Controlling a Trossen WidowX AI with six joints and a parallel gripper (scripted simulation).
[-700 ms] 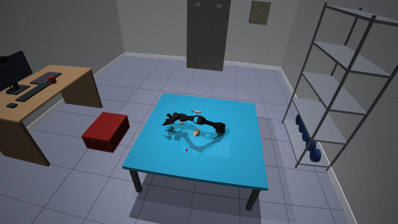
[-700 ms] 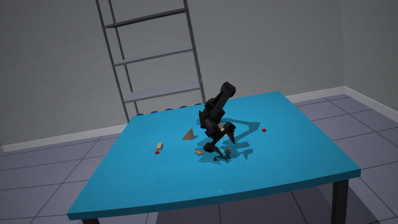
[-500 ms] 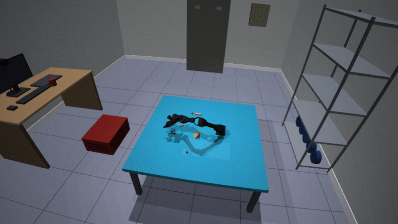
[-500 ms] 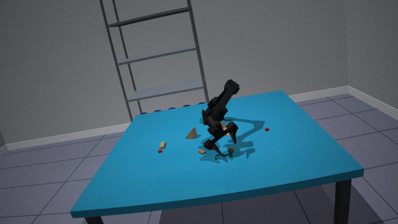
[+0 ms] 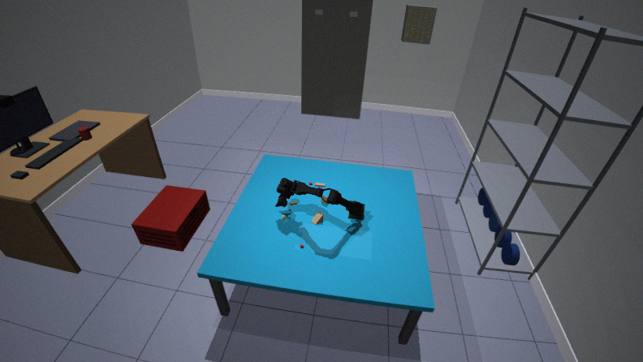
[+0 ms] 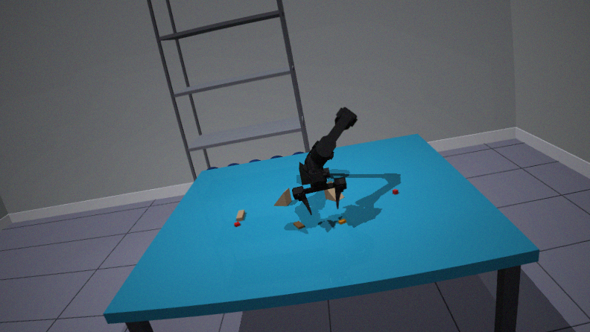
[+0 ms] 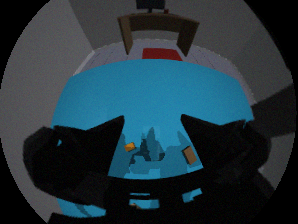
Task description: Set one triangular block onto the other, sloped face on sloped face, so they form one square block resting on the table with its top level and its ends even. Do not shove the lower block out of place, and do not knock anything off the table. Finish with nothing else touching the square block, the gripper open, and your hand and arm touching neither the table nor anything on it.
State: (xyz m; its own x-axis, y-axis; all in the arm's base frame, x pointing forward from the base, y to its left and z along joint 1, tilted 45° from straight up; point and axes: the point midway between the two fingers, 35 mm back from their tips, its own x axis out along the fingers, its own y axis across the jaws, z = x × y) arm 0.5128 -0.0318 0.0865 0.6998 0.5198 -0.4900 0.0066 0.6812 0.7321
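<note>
Now: the triangular block 290 mm behind my gripper tip, 70 mm below it and 50 mm to the left of it. The rest, counted from my gripper tip: red cube 300 mm to the left, 210 mm behind, 70 mm below; then brown piece 100 mm to the right, 90 mm behind, 80 mm below; then orange piece 80 mm below, 60 mm to the left, 60 mm behind.
</note>
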